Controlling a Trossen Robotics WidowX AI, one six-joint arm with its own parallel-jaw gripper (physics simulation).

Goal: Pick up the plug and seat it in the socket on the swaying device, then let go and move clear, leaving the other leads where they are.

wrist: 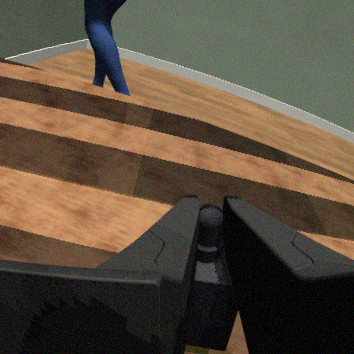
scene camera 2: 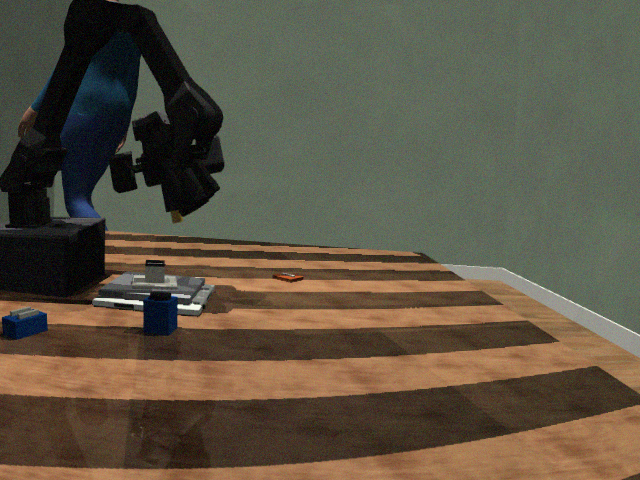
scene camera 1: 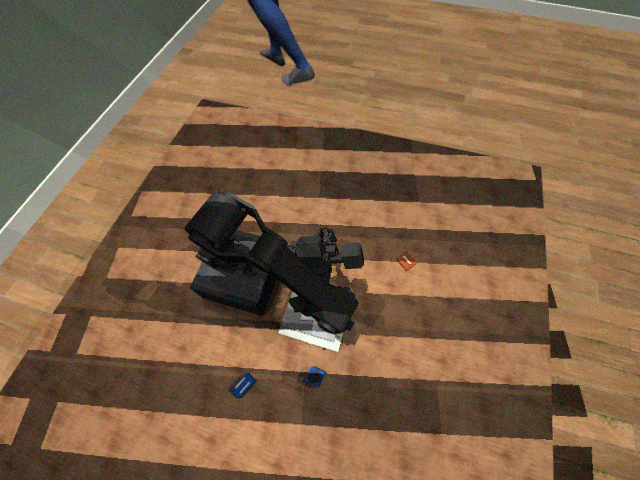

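Note:
My gripper (scene camera 2: 184, 205) (wrist: 209, 207) is shut on the plug (wrist: 211, 300), a dark piece with a rounded upper end between the fingers. Its yellow end (scene camera 2: 176, 216) sticks out below the fingers in scene camera 2. The gripper is tilted and high above the table, beyond the device in that view. The device (scene camera 1: 310, 339) (scene camera 2: 190, 308) is a stack of grey plates on a white base. Its socket (scene camera 2: 155, 271), a grey upright block with a dark rim, stands on top, apart from the plug. The arm hides the socket in scene camera 1.
A blue block with a dark round top (scene camera 1: 315, 376) (scene camera 2: 160, 316) stands before the device. A blue block with two pale bars (scene camera 1: 243, 385) (scene camera 2: 24, 325) lies left of it. A flat orange piece (scene camera 1: 406, 260) (scene camera 2: 287, 277) lies right of the device. A person (scene camera 1: 281, 31) (scene camera 2: 98, 108) (wrist: 106, 50) stands beyond the table.

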